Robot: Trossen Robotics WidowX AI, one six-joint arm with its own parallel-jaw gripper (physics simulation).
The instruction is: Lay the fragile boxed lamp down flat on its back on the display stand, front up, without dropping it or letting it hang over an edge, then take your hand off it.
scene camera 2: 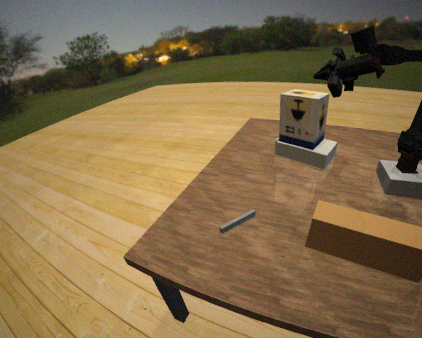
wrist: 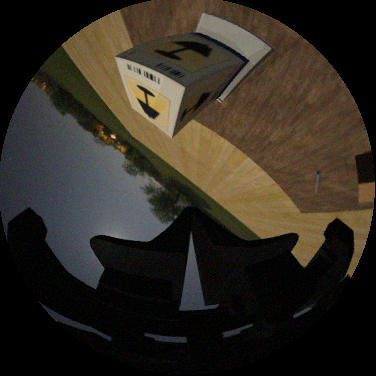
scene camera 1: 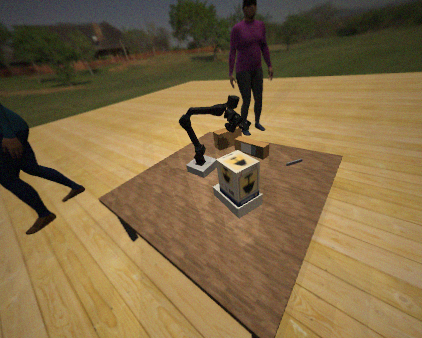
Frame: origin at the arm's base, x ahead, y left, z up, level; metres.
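Seen in the pictures: gripper, fingertip midpoint: (scene camera 2: 313, 77) (wrist: 190, 210) (scene camera 1: 248, 129); arm's base, origin of the base link: (scene camera 2: 406, 169) (scene camera 1: 200, 162).
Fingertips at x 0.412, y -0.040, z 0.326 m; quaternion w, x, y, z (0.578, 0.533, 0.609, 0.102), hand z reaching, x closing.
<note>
Offsets run from my fingertips to a thing's top centre. "*": to the spot under its first point. Level surfaces: height alone.
The boxed lamp (scene camera 1: 239, 178) (scene camera 2: 303, 119) (wrist: 186, 65) is a white and yellow carton with lamp pictures and a dark blue band at its bottom. It stands upright on the display stand (scene camera 1: 239, 207) (scene camera 2: 306, 153) (wrist: 248, 37), a low pale block on the table. My gripper (scene camera 1: 248, 124) (scene camera 2: 316, 77) (wrist: 190, 210) is shut and empty. It hangs in the air above the level of the box's top, apart from the box. In the wrist view its closed fingertips point away from the box, which shows at the top.
Two brown cardboard boxes @(dx -0.129, dy +0.410, dz -0.282 m) (scene camera 1: 251, 146) @(dx -0.388, dy +0.501, dz -0.232 m) (scene camera 1: 226, 138) lie behind the stand in scene camera 1; one brown box @(* dx -0.104, dy +0.444, dz -0.286 m) (scene camera 2: 367, 235) is at the lower right in scene camera 2. A thin grey bar @(dx +0.230, dy +0.339, dz -0.370 m) (scene camera 1: 294, 162) (scene camera 2: 237, 221) (wrist: 317, 182) lies on the table @(dz -0.392 m) (scene camera 1: 200, 220). Two people stand beyond the table.
</note>
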